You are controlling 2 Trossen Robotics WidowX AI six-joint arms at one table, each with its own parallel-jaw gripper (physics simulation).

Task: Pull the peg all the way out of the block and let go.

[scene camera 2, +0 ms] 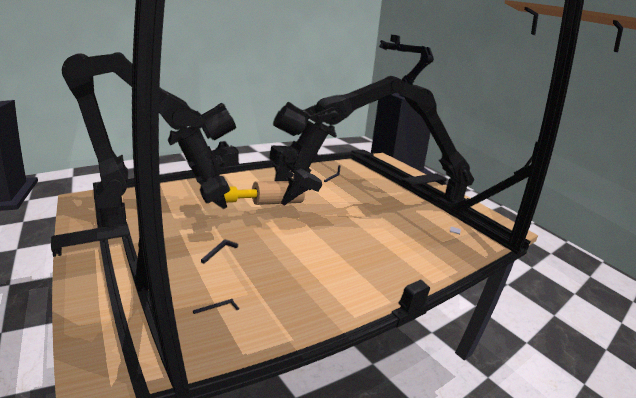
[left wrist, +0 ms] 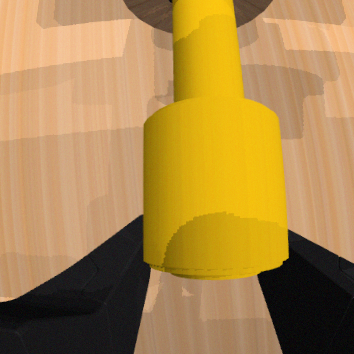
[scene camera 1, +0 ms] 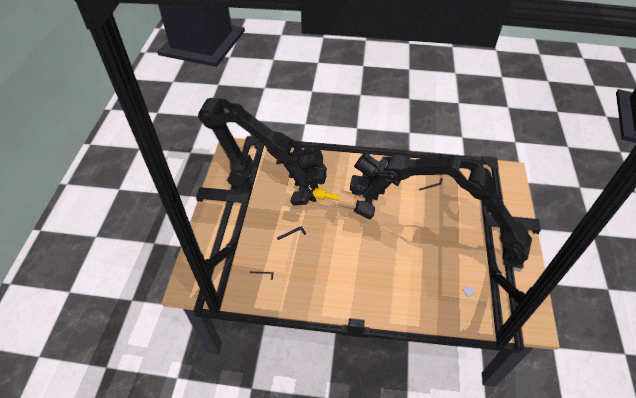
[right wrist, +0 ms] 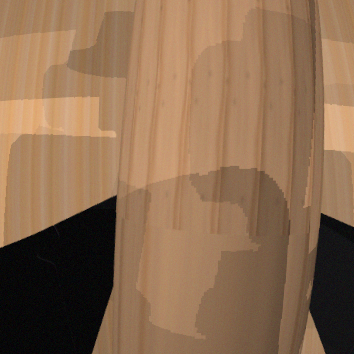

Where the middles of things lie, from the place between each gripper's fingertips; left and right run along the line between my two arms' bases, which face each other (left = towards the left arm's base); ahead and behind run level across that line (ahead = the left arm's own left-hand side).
The yellow peg [left wrist: 213, 195] is 90 mm to the left of my right hand, 30 mm above it and 10 mm behind it. Also, from my right hand: wooden cylinder block [scene camera 2: 268, 192] 20 mm above.
I see the yellow peg 50 mm to the right of my left hand, 20 mm above it and 10 mm ahead of it. Round my left hand: wooden cylinder block 140 mm to the right, 20 mm above, 10 mm ahead.
